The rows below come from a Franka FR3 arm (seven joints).
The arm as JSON. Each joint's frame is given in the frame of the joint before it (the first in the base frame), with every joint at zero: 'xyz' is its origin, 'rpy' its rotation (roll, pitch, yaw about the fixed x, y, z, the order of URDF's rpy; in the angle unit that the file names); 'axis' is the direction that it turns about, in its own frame. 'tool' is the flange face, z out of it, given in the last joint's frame.
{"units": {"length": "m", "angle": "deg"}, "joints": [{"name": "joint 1", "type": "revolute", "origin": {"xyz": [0.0, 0.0, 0.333], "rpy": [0.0, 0.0, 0.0]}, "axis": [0.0, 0.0, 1.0]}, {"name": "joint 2", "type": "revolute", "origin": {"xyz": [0.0, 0.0, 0.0], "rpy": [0.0, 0.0, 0.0]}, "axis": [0.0, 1.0, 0.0]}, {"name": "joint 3", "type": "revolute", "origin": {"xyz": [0.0, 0.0, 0.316], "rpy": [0.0, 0.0, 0.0]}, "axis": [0.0, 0.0, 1.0]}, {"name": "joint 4", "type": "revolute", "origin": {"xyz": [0.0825, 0.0, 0.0], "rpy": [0.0, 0.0, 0.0]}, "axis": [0.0, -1.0, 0.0]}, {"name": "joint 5", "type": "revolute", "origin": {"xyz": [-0.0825, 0.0, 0.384], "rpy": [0.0, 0.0, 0.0]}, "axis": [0.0, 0.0, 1.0]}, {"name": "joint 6", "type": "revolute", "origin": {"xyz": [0.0, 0.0, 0.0], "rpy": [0.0, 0.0, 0.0]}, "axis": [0.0, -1.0, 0.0]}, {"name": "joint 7", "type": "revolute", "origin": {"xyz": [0.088, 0.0, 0.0], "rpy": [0.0, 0.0, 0.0]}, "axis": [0.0, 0.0, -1.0]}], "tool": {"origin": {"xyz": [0.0, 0.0, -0.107], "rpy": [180.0, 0.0, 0.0]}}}
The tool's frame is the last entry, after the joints.
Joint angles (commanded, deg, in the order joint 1, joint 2, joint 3, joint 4, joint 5, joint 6, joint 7), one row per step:
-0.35 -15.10 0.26 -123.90 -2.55 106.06 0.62
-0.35 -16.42 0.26 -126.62 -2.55 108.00 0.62
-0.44 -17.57 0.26 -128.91 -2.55 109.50 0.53
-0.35 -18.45 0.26 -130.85 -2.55 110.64 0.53
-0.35 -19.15 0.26 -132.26 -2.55 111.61 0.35
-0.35 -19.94 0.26 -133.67 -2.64 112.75 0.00
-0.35 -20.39 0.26 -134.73 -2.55 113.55 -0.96
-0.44 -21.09 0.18 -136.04 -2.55 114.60 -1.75
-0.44 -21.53 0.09 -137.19 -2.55 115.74 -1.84
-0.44 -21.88 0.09 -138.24 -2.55 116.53 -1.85
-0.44 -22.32 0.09 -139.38 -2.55 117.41 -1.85
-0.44 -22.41 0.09 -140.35 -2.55 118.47 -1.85
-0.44 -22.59 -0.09 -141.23 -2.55 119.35 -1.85
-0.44 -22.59 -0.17 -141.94 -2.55 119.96 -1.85
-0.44 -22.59 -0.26 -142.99 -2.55 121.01 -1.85
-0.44 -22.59 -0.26 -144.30 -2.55 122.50 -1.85
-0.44 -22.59 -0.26 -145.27 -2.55 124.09 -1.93
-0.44 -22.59 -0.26 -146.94 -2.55 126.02 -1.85
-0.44 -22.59 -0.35 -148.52 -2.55 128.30 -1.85
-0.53 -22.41 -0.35 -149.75 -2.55 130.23 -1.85
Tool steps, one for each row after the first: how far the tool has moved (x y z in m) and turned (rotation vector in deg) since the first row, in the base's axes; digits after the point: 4 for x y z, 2 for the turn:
-0.0077 0.0002 -0.0089 0.02 -0.54 0.08
-0.0147 -0.0004 -0.0164 0.04 -0.89 0.14
-0.0208 0.0004 -0.0237 0.06 -0.97 0.28
-0.0252 0.0005 -0.0284 0.08 -1.22 0.50
-0.0295 0.0005 -0.0322 0.02 -1.73 0.93
-0.0326 0.0007 -0.0362 0.14 -1.87 1.88
-0.0367 -0.0005 -0.0401 0.20 -2.28 2.55
-0.0395 -0.0011 -0.0444 0.24 -2.71 2.60
-0.0424 -0.0010 -0.0492 0.26 -2.80 2.64
-0.0458 -0.0009 -0.0539 0.27 -2.98 2.68
-0.0476 -0.0008 -0.0595 0.29 -3.15 2.72
-0.0496 -0.0020 -0.0640 0.36 -3.34 2.59
-0.0512 -0.0025 -0.0688 0.41 -3.24 2.53
-0.0534 -0.0031 -0.0757 0.47 -3.24 2.49
-0.0560 -0.0029 -0.0839 0.50 -3.42 2.55
-0.0571 -0.0027 -0.0891 0.52 -4.03 2.69
-0.0608 -0.0024 -0.0994 0.56 -4.30 2.68
-0.0638 -0.0028 -0.1083 0.62 -5.00 2.68
-0.0659 -0.0032 -0.1161 0.65 -5.52 2.65

